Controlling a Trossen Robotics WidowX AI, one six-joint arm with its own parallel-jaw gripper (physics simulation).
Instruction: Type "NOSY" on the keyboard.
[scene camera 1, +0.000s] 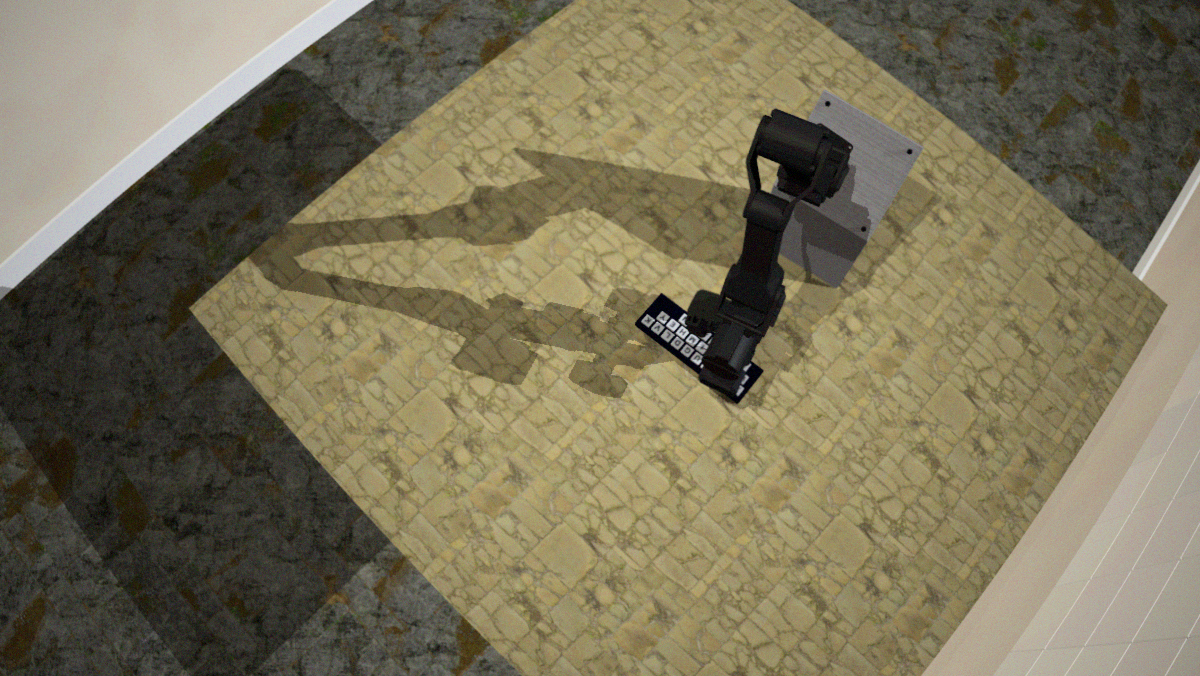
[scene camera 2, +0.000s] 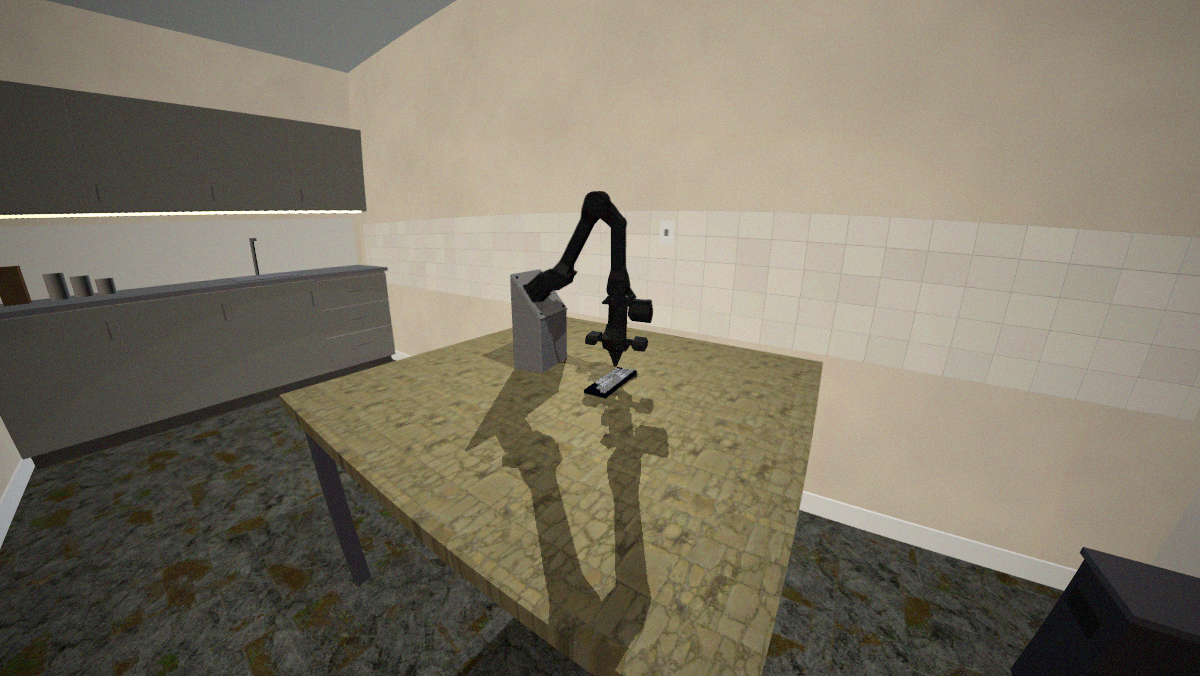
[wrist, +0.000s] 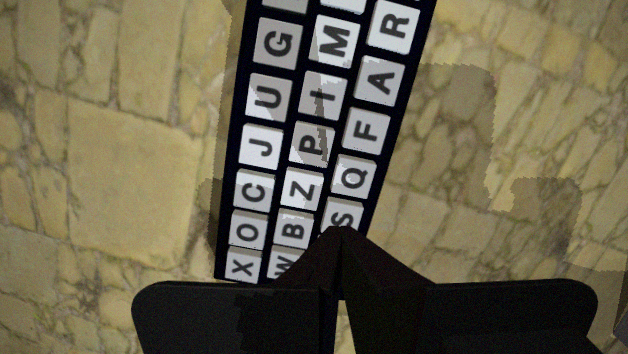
Labels:
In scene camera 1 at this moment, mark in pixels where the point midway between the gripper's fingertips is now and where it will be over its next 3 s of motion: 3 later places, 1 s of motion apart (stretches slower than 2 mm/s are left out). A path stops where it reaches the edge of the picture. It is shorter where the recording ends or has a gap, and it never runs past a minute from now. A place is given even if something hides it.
My gripper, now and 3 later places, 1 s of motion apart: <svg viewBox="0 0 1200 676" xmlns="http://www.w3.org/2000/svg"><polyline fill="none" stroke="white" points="734,354 731,355 729,351 657,316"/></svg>

